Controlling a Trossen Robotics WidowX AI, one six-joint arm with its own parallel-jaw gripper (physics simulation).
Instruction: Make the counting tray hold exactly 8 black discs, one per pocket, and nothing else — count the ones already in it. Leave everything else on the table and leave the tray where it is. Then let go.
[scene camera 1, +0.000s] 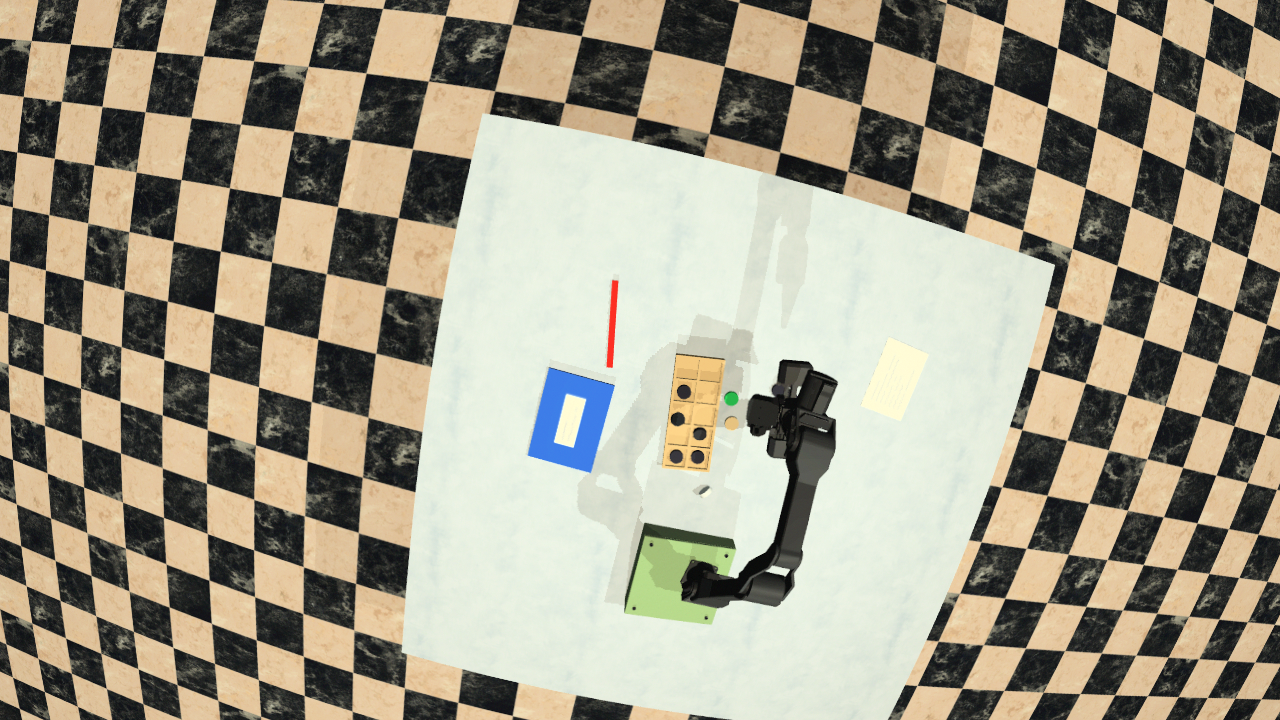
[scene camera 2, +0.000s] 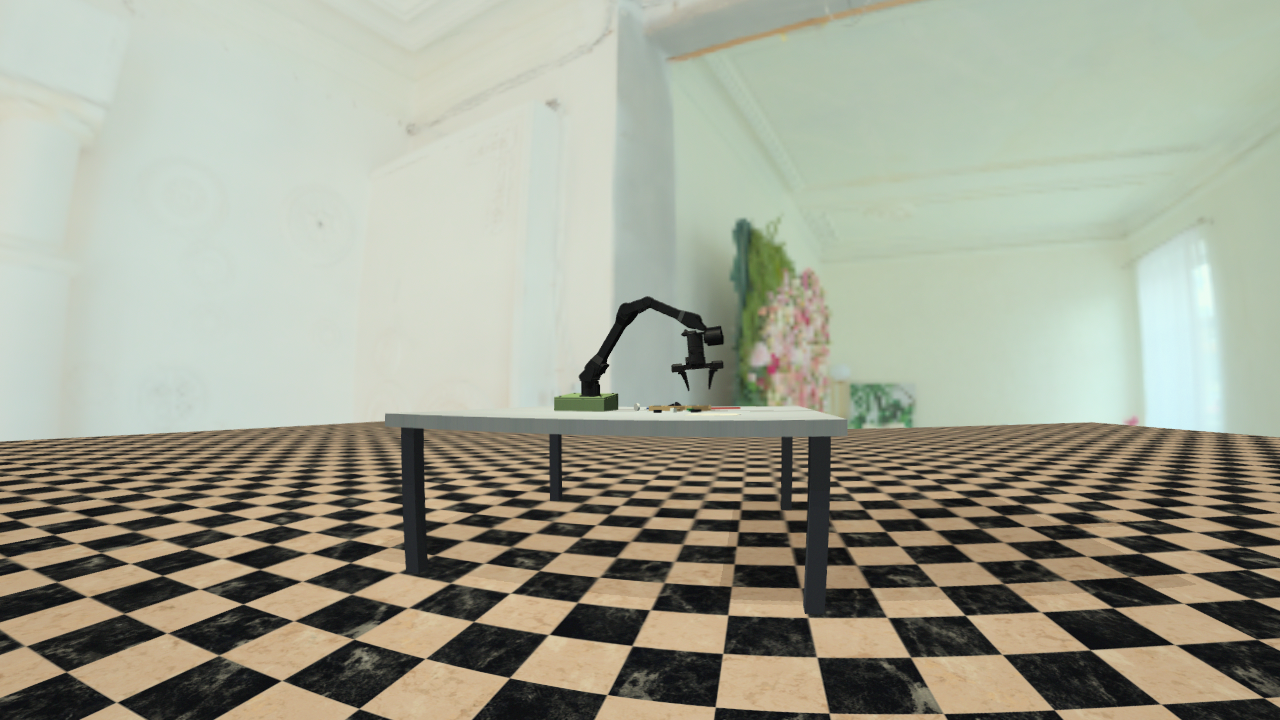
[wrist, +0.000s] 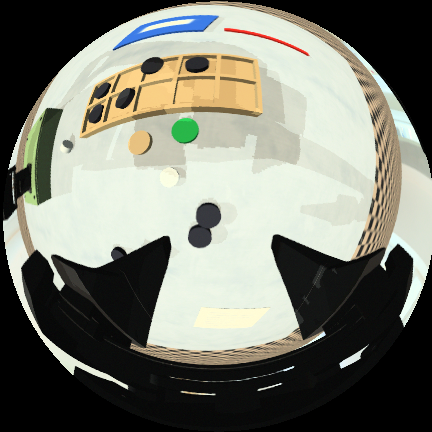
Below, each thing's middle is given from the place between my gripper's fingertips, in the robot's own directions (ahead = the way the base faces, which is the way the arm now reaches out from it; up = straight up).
Labels:
The tan counting tray (scene camera 1: 704, 375) is 140 mm to the left of my hand, 120 mm behind it and 70 mm below it.

